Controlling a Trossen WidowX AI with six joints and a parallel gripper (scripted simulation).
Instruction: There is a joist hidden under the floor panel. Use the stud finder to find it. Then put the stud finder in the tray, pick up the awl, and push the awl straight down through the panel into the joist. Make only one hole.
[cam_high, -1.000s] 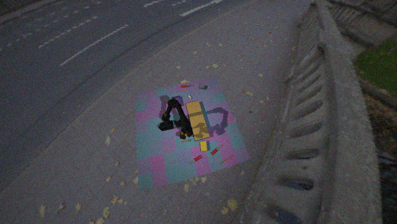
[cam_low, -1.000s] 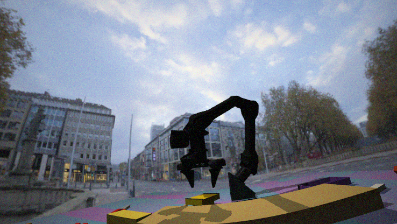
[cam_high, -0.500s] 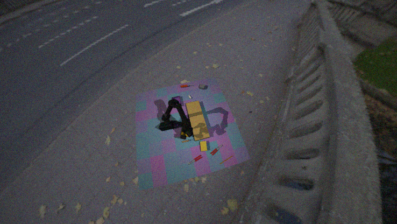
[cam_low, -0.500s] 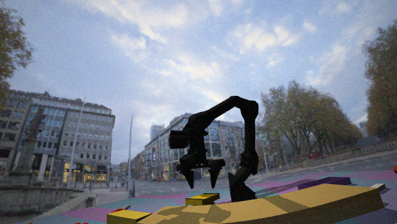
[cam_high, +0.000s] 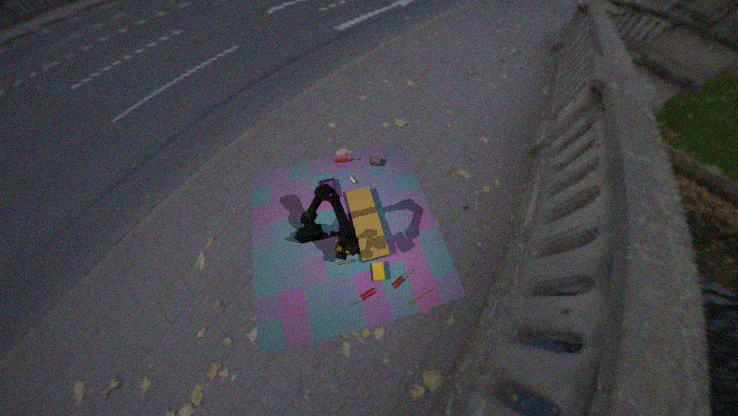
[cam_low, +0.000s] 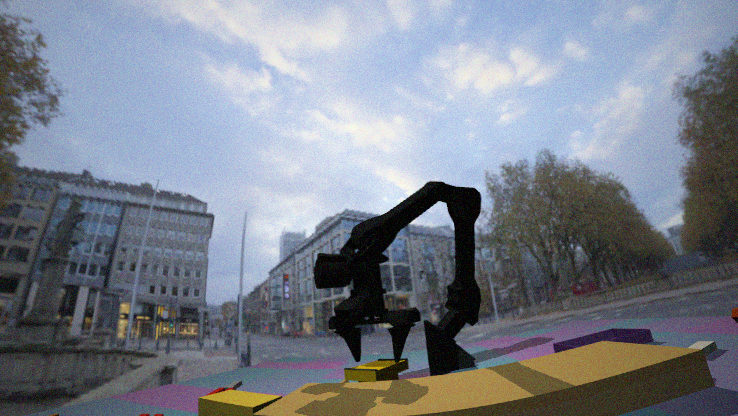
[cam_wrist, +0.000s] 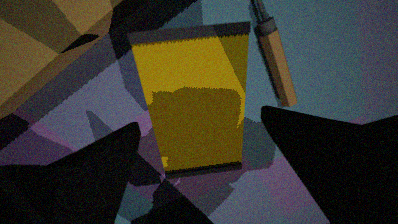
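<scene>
Right now my gripper tip is 50 mm above the yellow stud finder, 10 mm to the right of it and 10 mm past it. From my gripper tip the other things lie so: yellow block: 200 mm to the right, 150 mm ahead, 40 mm below; purple tray: 480 mm to the left, 50 mm below; awl: 80 mm to the right, 50 mm below.
</scene>
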